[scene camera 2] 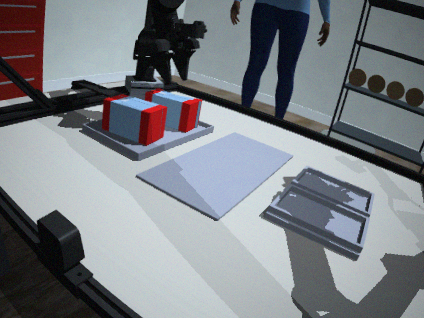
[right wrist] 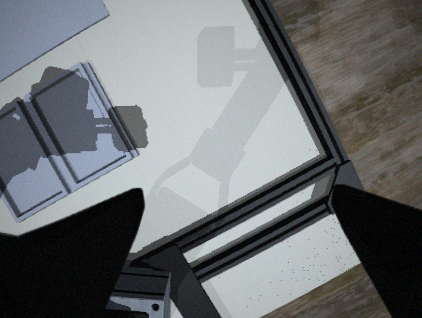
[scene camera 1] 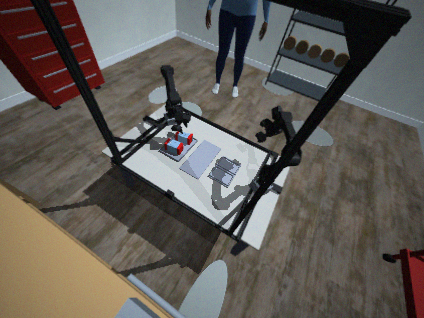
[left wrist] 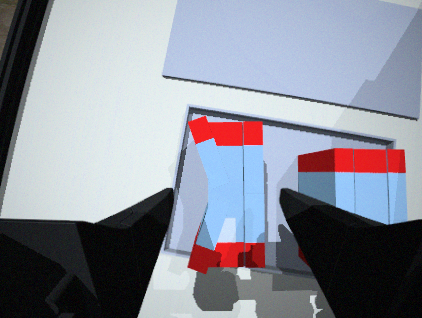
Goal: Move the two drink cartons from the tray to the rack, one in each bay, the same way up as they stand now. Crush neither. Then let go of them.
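Places are measured from the left arm's base along level axes (x ahead, y left, z up), in metres.
Pixels of known places: left gripper, between the fingertips: [scene camera 2: 177, 82] [scene camera 1: 184, 130] [left wrist: 227, 194]; right gripper, between the fingertips: [right wrist: 237, 195]; left arm's base, origin of its link: [scene camera 2: 144, 79] [scene camera 1: 171, 115].
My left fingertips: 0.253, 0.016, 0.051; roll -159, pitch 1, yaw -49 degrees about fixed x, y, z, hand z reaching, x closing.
Ahead of a thing's pixels: the offset from my left fingertips to its top centre, as dx, dy, dz.
Two light-blue cartons with red ends sit side by side in the grey tray {+0.038, -0.062, -0.091} [scene camera 1: 178, 159] [scene camera 2: 175, 142] [left wrist: 285, 145]. The far carton {-0.001, -0.003, -0.033} [scene camera 1: 185, 138] [scene camera 2: 169, 109] [left wrist: 227, 175] has its left side bent inward in the left wrist view. The near carton {+0.063, -0.111, -0.033} [scene camera 1: 174, 146] [scene camera 2: 127, 120] [left wrist: 367, 190] looks straight-sided. My left gripper [scene camera 1: 181, 127] [scene camera 2: 173, 78] [left wrist: 227, 194] is open above the far carton, its fingertips to either side of it in the wrist view. My right gripper [scene camera 1: 262, 131] [right wrist: 237, 195] is open and empty, raised at the right. The two-bay rack {+0.385, +0.157, -0.087} [scene camera 1: 224, 170] [scene camera 2: 320, 236] [right wrist: 49, 145] is empty.
A flat grey-blue panel [scene camera 1: 200, 159] [scene camera 2: 215, 175] [left wrist: 290, 50] [right wrist: 40, 30] lies between tray and rack. Black frame rails [scene camera 2: 295, 127] [right wrist: 295, 90] border the table, and posts rise around it. Arm shadows fall across the rack. A person [scene camera 1: 235, 45] [scene camera 2: 280, 50] stands behind the table.
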